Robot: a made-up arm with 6 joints. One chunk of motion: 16 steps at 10 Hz.
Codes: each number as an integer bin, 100 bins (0 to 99) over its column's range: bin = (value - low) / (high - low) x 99, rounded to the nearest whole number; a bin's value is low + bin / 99 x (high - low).
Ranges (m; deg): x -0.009..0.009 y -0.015..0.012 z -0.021..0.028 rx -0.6..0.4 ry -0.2..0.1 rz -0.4..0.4
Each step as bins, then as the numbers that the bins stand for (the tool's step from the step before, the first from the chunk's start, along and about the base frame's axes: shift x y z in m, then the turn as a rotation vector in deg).
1 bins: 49 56 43 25 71 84
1 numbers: -0.00009 0.00027 0.00028 -0.347 0.015 0.279
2 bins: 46 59 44 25 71 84
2 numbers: -0.00064 0.00109 0.00078 -0.347 0.015 0.279
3 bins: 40 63 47 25 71 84
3 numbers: -0.00173 0.00218 0.00226 -0.347 0.015 0.279
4 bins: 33 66 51 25 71 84
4 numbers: -0.00300 0.00300 0.00424 -0.347 0.015 0.279
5 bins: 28 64 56 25 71 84
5 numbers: -0.00391 0.00245 0.00672 -0.347 0.015 0.279
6 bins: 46 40 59 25 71 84
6 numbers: -0.00064 -0.00409 0.00820 -0.347 0.015 0.279
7 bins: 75 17 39 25 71 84
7 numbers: 0.00464 -0.01036 -0.00170 -0.347 0.015 0.279
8 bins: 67 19 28 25 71 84
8 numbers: 0.00318 -0.00982 -0.00714 -0.347 0.015 0.279
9 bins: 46 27 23 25 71 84
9 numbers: -0.00064 -0.00764 -0.00962 -0.347 0.015 0.279
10 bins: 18 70 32 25 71 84
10 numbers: -0.00573 0.00409 -0.00516 -0.347 0.015 0.279
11 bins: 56 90 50 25 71 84
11 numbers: 0.00118 0.00955 0.00375 -0.347 0.015 0.279
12 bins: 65 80 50 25 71 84
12 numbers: 0.00282 0.00682 0.00375 -0.347 0.015 0.279
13 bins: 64 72 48 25 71 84
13 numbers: 0.00264 0.00464 0.00276 -0.347 0.015 0.279
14 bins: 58 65 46 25 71 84
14 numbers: 0.00155 0.00273 0.00177 -0.347 0.015 0.279
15 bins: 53 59 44 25 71 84
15 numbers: 0.00064 0.00109 0.00078 -0.347 0.015 0.279
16 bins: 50 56 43 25 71 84
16 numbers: 0.00009 0.00027 0.00028 -0.347 0.015 0.279
